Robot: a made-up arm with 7 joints. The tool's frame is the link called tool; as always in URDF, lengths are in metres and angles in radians.
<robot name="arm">
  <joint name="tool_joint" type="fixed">
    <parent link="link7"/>
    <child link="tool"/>
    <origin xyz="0.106 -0.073 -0.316" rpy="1.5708 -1.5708 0"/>
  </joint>
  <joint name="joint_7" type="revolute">
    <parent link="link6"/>
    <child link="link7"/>
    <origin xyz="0.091 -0.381 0.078" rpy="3.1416 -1.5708 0"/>
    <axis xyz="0 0 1"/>
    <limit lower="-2.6" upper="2.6" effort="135" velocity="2"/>
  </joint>
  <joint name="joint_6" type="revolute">
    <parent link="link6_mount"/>
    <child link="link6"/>
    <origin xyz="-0.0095 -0.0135 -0.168" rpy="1.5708 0 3.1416"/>
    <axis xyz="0 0 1"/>
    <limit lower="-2.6" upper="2.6" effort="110" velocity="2.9"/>
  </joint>
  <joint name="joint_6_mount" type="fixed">
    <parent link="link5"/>
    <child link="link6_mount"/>
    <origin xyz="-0.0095 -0.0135 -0.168" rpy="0 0 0"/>
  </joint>
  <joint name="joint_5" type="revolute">
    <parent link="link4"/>
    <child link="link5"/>
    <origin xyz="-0.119 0.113 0.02" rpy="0 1.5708 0"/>
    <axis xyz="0 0 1"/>
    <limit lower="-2.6" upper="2.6" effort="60" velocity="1"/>
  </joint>
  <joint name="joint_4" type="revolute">
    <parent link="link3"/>
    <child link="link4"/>
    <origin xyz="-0.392 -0.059 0.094" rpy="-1.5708 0 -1.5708"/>
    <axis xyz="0 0 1"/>
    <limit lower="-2.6" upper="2.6" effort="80" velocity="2.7"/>
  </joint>
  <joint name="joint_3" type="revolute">
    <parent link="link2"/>
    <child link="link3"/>
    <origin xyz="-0.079 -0.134 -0.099" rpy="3.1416 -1.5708 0"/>
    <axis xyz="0 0 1"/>
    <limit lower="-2.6" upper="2.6" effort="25" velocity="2"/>
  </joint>
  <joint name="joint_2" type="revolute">
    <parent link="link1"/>
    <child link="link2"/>
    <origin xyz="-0.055 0.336 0.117" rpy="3.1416 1.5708 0"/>
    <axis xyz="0 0 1"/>
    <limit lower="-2.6" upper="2.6" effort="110" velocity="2.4"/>
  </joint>
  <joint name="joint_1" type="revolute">
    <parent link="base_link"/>
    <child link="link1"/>
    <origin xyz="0 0 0.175" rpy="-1.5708 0 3.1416"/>
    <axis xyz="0 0 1"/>
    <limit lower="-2.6" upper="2.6" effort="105" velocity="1.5"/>
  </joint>
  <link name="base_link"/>
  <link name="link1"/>
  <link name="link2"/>
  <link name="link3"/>
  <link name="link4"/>
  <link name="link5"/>
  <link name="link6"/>
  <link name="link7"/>
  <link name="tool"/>
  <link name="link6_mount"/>
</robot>
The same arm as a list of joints. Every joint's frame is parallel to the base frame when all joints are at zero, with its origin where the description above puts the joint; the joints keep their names.
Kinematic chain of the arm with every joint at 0, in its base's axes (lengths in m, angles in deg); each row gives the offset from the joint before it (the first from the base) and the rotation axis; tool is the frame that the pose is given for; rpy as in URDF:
joint_1: xyz 0.0000 0.0000 0.1750 axis -y
joint_2: xyz 0.0550 -0.1170 -0.3360 axis +x
joint_3: xyz -0.0990 -0.0790 -0.1340 axis +y
joint_4: xyz -0.3920 0.0940 0.0590 axis +x
joint_5: xyz 0.0200 -0.1130 -0.1190 axis +z
joint_6: xyz 0.0190 0.0270 -0.3360 axis -y
joint_7: xyz 0.0910 -0.0780 -0.3810 axis +x
tool: xyz -0.3160 -0.1060 0.0730 rpy 0.00 0.00 0.00
Joint limits (deg, base to tool): -148.97..148.97 -148.97..148.97 -148.97..148.97 -148.97..148.97 -148.97..148.97 -148.97..148.97 -148.97..148.97

